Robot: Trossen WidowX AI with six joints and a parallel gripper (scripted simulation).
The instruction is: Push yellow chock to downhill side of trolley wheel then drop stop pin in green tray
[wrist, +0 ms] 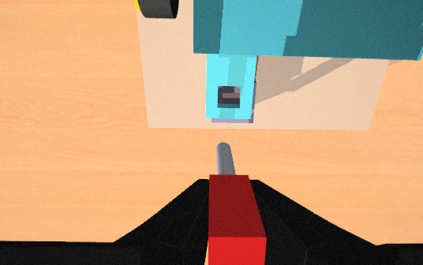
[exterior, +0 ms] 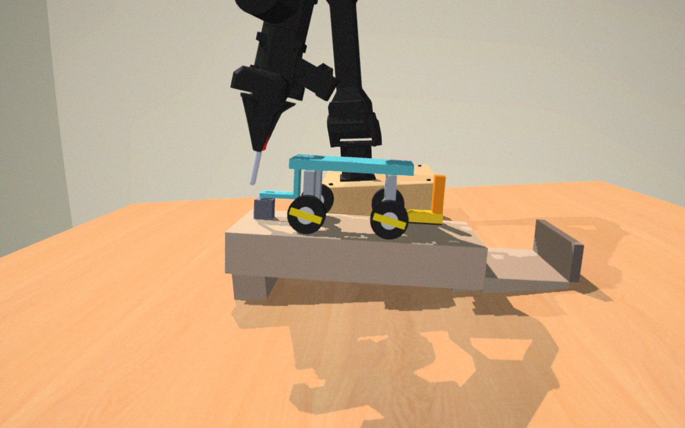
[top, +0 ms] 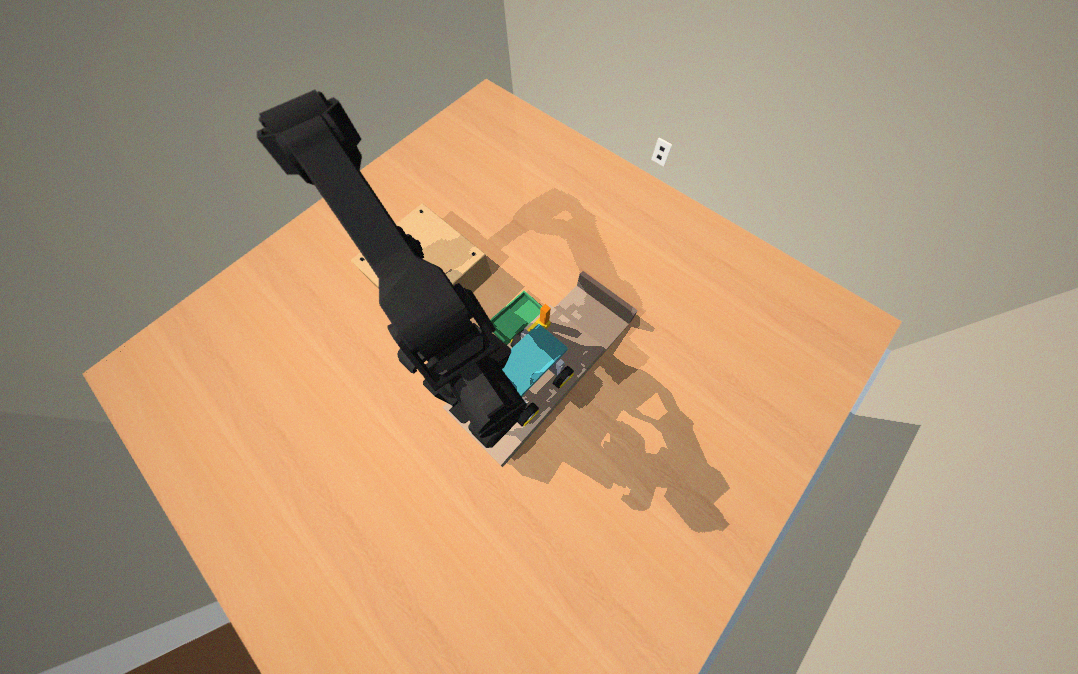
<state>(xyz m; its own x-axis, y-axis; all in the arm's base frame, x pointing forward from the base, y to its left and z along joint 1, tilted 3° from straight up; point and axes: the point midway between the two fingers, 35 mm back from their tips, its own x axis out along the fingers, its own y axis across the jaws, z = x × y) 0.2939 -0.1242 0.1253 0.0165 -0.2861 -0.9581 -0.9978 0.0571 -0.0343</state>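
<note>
Now: the green tray 90 mm behind my gripper tip, 220 mm to the left of it and 180 mm below it. Round my gripper tip: red-headed stop pin: right at my gripper tip; ramp: 30 mm ahead, 120 mm to the left, 130 mm below; trolley: 30 mm ahead, 110 mm to the left, 60 mm below.
</note>
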